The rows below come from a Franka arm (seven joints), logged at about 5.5 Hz.
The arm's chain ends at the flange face. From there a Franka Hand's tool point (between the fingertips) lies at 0.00 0.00 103.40 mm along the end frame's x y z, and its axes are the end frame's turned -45 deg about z.
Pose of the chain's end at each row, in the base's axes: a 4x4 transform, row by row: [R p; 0 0 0 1], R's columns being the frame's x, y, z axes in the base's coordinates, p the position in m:
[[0.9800, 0.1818, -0.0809, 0.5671], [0.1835, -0.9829, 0.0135, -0.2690], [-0.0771, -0.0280, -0.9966, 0.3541], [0, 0, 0, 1]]
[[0.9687, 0.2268, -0.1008, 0.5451], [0.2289, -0.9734, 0.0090, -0.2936], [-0.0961, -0.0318, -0.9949, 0.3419], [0, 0, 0, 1]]
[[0.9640, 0.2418, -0.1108, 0.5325], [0.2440, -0.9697, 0.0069, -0.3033], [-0.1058, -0.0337, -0.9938, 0.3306], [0, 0, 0, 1]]
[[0.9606, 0.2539, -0.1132, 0.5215], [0.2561, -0.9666, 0.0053, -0.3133], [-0.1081, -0.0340, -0.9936, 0.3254], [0, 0, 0, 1]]
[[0.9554, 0.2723, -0.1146, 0.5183], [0.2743, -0.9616, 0.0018, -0.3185], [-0.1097, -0.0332, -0.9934, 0.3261], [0, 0, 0, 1]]
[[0.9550, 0.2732, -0.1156, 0.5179], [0.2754, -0.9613, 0.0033, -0.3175], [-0.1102, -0.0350, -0.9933, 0.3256], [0, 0, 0, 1]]
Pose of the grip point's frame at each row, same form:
[[0.5644, 0.8215, -0.0809, 0.5587], [0.8248, -0.5653, 0.0135, -0.2676], [-0.0347, -0.0743, -0.9966, 0.2511], [0, 0, 0, 1]]
[[0.5246, 0.8453, -0.1008, 0.5347], [0.8502, -0.5264, 0.0090, -0.2927], [-0.0455, -0.0904, -0.9949, 0.2390], [0, 0, 0, 1]]
[[0.5107, 0.8526, -0.1108, 0.5210], [0.8582, -0.5131, 0.0069, -0.3026], [-0.0510, -0.0986, -0.9938, 0.2278], [0, 0, 0, 1]]
[[0.4997, 0.8588, -0.1132, 0.5098], [0.8646, -0.5024, 0.0053, -0.3128], [-0.0524, -0.1005, -0.9936, 0.2227], [0, 0, 0, 1]]
[[0.4830, 0.8681, -0.1146, 0.5065], [0.8739, -0.4860, 0.0018, -0.3183], [-0.0541, -0.1010, -0.9934, 0.2234], [0, 0, 0, 1]]
[[0.4821, 0.8685, -0.1156, 0.5059], [0.8745, -0.4850, 0.0033, -0.3172], [-0.0532, -0.1027, -0.9933, 0.2229], [0, 0, 0, 1]]

